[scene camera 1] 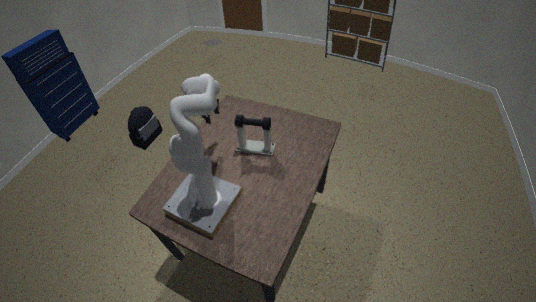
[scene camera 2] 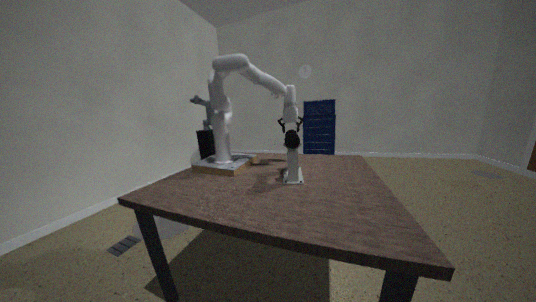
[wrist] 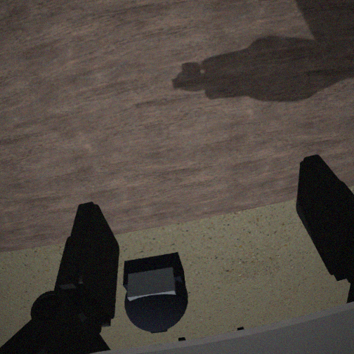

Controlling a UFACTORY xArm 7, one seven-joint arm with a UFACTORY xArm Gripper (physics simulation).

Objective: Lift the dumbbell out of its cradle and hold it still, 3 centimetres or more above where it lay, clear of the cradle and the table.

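Pixels of known places: gripper, fingertip midpoint: [scene camera 1: 212, 118]; arm's base, origin of the base link: [scene camera 1: 209, 199] [scene camera 2: 224, 161].
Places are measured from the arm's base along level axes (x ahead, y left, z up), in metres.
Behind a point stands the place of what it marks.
The black dumbbell [scene camera 1: 255, 121] @[x 0.457, y -0.077, z 0.173 m] [scene camera 2: 292, 139] @[x 0.482, y -0.151, z 0.165 m] lies level across the tops of the two white posts of its cradle [scene camera 1: 267, 140] @[x 0.454, y -0.144, z 0.049 m] [scene camera 2: 293, 166] @[x 0.483, y -0.149, z 0.035 m], whose pale base plate stands on the table. In the scene camera 2 view the dumbbell shows end-on. My gripper [scene camera 1: 212, 115] @[x 0.421, y 0.184, z 0.158 m] [scene camera 2: 291, 129] @[x 0.421, y 0.184, z 0.158 m] [wrist: 202, 204] is open, with nothing between its fingers. In the scene camera 1 view it is to the left of the dumbbell, apart from it. In the scene camera 2 view it points down and shows just above the dumbbell's end, behind it. The dumbbell and cradle do not show in the wrist view.
The arm's base plate [scene camera 1: 228, 191] @[x 0.086, y -0.071, z -0.005 m] [scene camera 2: 200, 165] @[x -0.106, y -0.104, z 0.000 m] stands on the brown wooden table [scene camera 1: 280, 200] @[x 0.157, y -0.334, z -0.049 m] [scene camera 2: 320, 210] @[x 0.603, y -0.350, z -0.050 m]. A black rounded object with a grey panel [scene camera 1: 138, 131] [wrist: 155, 312] is beyond the table's edge. A blue cabinet [scene camera 1: 60, 92] [scene camera 2: 319, 127] stands farther off by the wall.
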